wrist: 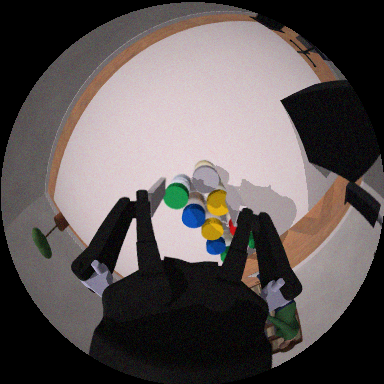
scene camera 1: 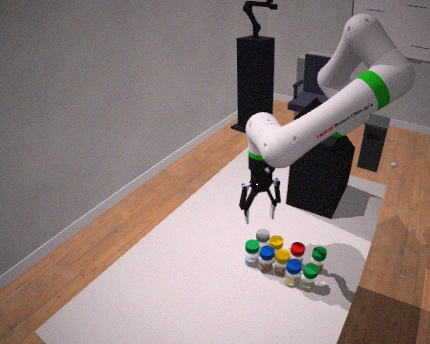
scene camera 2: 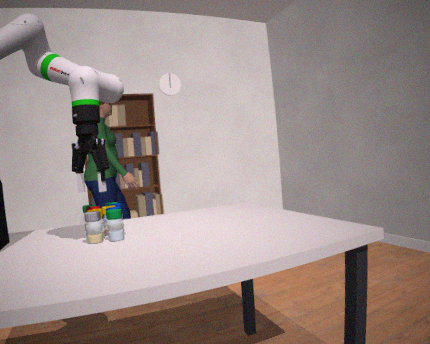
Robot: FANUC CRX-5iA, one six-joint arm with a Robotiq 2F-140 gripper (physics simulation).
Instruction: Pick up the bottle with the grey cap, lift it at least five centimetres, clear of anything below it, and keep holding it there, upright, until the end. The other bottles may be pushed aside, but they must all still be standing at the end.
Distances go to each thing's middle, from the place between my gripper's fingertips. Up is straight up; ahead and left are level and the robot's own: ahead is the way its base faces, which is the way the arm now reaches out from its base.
Labels:
Right now my hand is 120 mm above the grey-capped bottle (wrist: pixel 205 179), 20 mm to the right of it and 10 mm past it. The rest, counted from my hand: green-capped bottle (wrist: pixel 176 193) (120 mm below, 60 mm ahead, 20 mm to the left).

